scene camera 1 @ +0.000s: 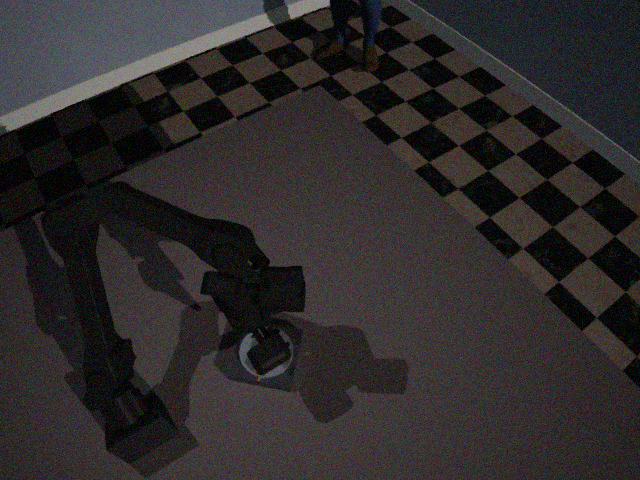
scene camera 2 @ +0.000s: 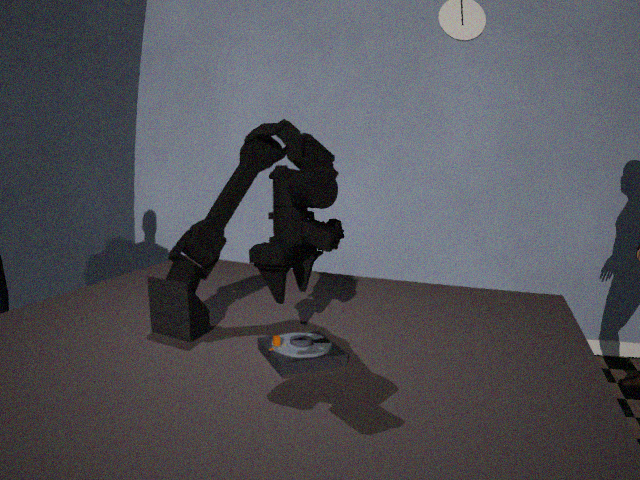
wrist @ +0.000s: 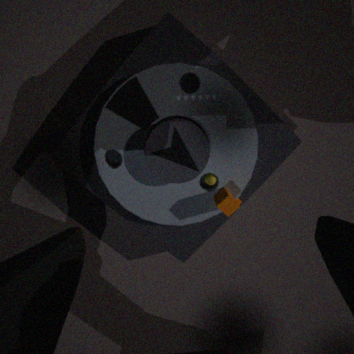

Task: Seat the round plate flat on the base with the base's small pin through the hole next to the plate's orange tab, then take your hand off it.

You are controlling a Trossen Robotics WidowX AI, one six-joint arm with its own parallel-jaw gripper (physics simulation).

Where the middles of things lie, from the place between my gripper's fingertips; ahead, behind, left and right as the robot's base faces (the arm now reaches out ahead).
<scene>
I see my gripper 2 cm short of the round grey plate (scene camera 2: 321, 345), 1 cm to the right of it and 8 cm above it. From my hand the other things lie so: dark square base (scene camera 1: 283, 381) (2 cm ahead, 1 cm to the left, 10 cm below); round hub (wrist: 176, 150) (2 cm ahead, 1 cm to the left, 9 cm below).
</scene>
